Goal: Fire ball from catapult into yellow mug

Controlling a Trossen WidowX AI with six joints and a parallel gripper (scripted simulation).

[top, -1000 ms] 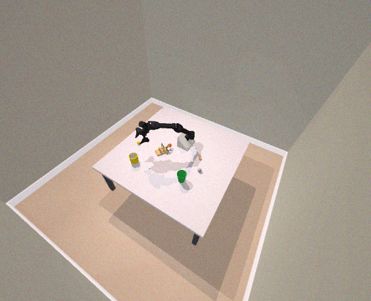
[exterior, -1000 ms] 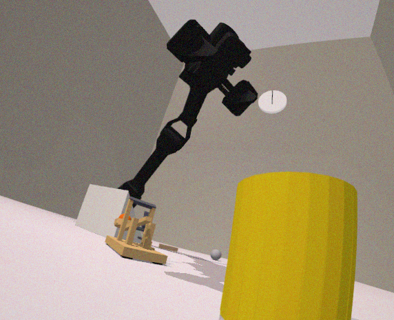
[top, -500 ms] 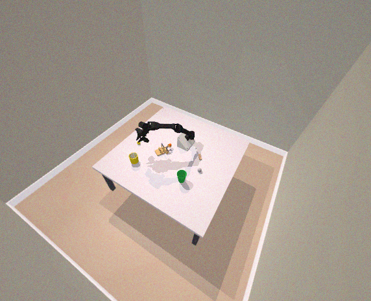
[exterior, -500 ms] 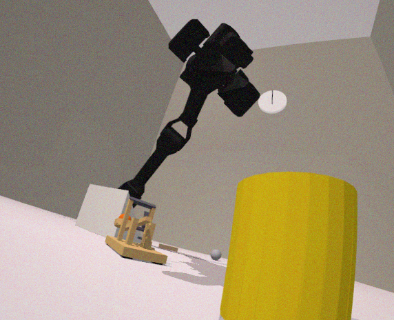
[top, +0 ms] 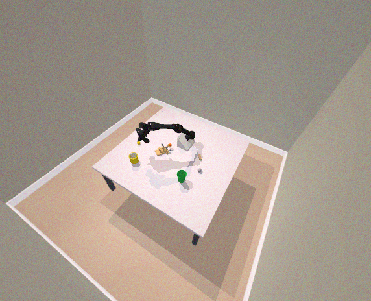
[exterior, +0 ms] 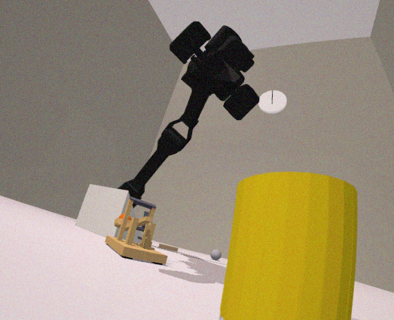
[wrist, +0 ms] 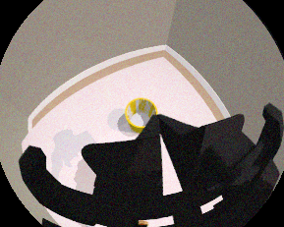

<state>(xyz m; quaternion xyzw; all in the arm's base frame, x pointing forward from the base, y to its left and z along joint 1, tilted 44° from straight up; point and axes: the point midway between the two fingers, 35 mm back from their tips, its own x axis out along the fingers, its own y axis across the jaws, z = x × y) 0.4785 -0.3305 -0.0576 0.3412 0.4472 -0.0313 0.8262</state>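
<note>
Right now the orange ball is 300 mm behind my gripper tip, 200 mm below it and 180 mm to the left of it. Round my gripper tip: yellow mug 230 mm below, 70 mm ahead, 30 mm to the right; wooden catapult 230 mm behind, 210 mm below, 160 mm to the left; yellow ball 240 mm below, 170 mm to the right, 150 mm behind.
</note>
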